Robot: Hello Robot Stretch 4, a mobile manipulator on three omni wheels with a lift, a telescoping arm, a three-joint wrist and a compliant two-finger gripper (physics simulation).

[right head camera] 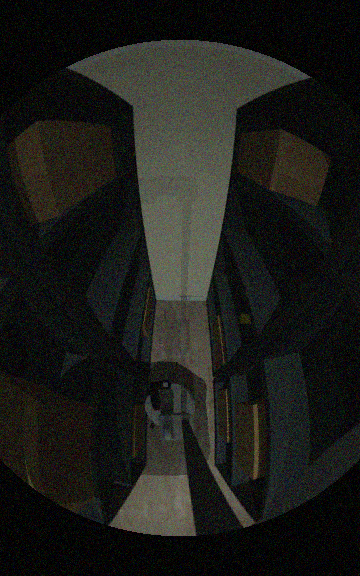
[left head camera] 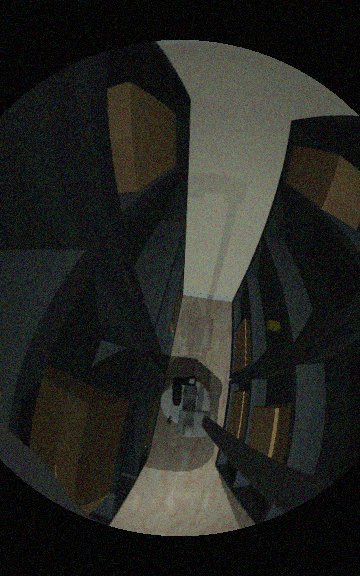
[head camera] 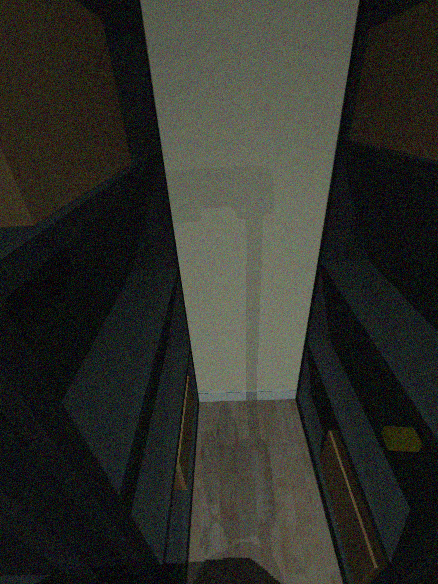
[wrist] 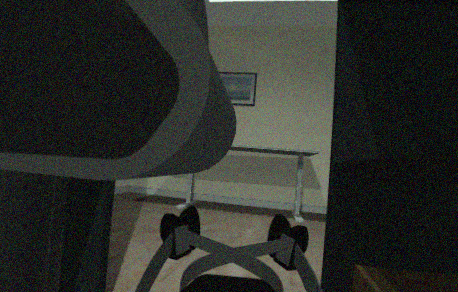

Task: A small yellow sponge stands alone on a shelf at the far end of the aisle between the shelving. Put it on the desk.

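Frame: origin at the robot's base, x ahead, y left, z up, level; centimetres.
Where they show: gripper, between the fingertips: [left head camera: 175,424] [wrist: 234,227].
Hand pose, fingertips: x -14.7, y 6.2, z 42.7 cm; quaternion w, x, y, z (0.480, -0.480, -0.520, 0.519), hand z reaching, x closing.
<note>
After its pixels a point has its place.
The yellow sponge [head camera: 402,439] @(x 56.3, y -61.5, z 55.1 cm) [left head camera: 273,325] @(x 56.2, y -61.4, z 55.1 cm) [right head camera: 245,318] @(x 56.5, y -60.9, z 55.1 cm) sits on a shelf of the right-hand shelving, toward the far end of the aisle. My gripper [wrist: 234,227] @(x -14.7, y 6.2, z 42.7 cm) is open and empty in the wrist view, its two dark fingertips wide apart. The gripper is well away from the sponge and faces out of the aisle. The desk [wrist: 272,150] @(x -287.4, y 20.5, z 66.8 cm) stands beyond it against a wall, with a thin dark top and pale legs; its left part is hidden behind a part of my own body.
Dark shelving stands close on both sides, with brown boxes [head camera: 60,115] [left head camera: 270,430] [right head camera: 282,162] on several shelves. A pale wall [head camera: 215,300] @(x 119.6, y -1.9, z 75.2 cm) closes the far end of the aisle. A framed picture [wrist: 242,89] @(x -357.8, y -22.1, z 149.3 cm) hangs above the desk. My dark mast [right head camera: 200,480] @(x -5.5, y -9.5, z 128.6 cm) rises from the base.
</note>
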